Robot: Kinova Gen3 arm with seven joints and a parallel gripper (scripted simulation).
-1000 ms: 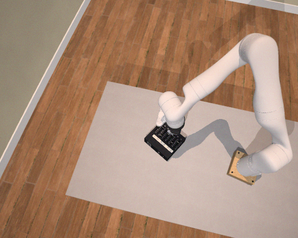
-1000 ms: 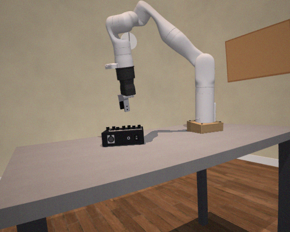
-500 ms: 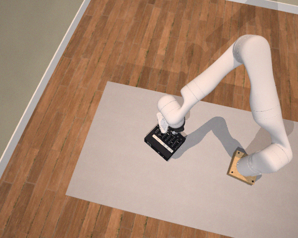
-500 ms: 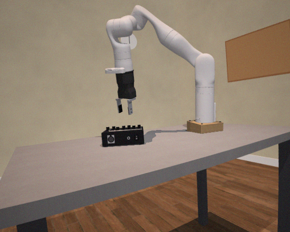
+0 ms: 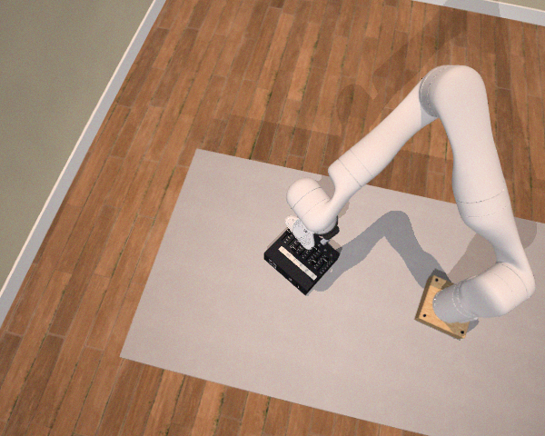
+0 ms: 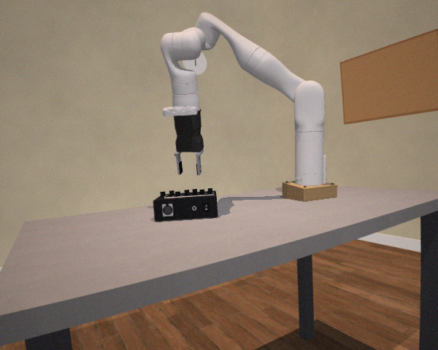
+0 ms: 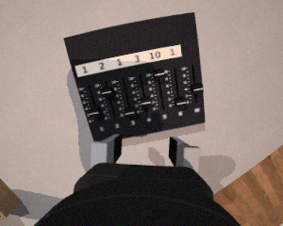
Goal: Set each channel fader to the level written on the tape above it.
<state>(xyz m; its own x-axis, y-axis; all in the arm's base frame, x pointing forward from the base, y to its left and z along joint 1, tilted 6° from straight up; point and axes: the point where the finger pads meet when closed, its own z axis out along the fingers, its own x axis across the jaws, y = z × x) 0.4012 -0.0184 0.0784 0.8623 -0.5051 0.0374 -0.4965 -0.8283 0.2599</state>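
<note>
My hand is 80 mm short of the master fader cap, 10 mm to the right of it and 60 mm above it.
</note>
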